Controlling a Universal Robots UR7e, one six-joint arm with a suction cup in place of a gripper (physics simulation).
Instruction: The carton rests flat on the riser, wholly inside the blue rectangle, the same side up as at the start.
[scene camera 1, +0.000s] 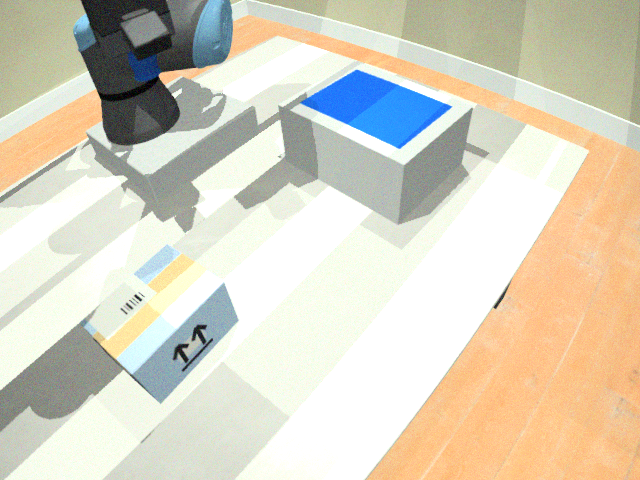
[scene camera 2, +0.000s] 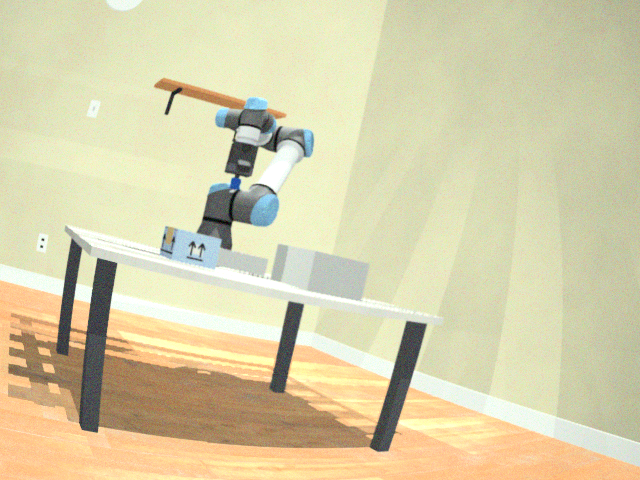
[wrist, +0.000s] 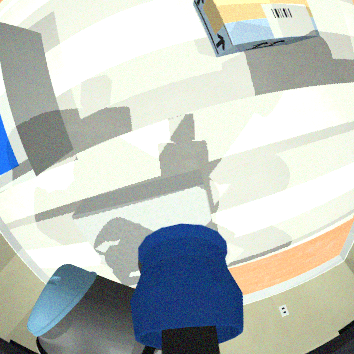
Note:
My suction cup (wrist: 184, 281) holds nothing. On the table rest a carton (scene camera 1: 158, 325) and a grey riser (scene camera 2: 314, 271).
The carton is seen too in scene camera 2 (scene camera 2: 179, 245) and in the wrist view (wrist: 228, 34). The grey riser shows as well in the wrist view (wrist: 41, 138).

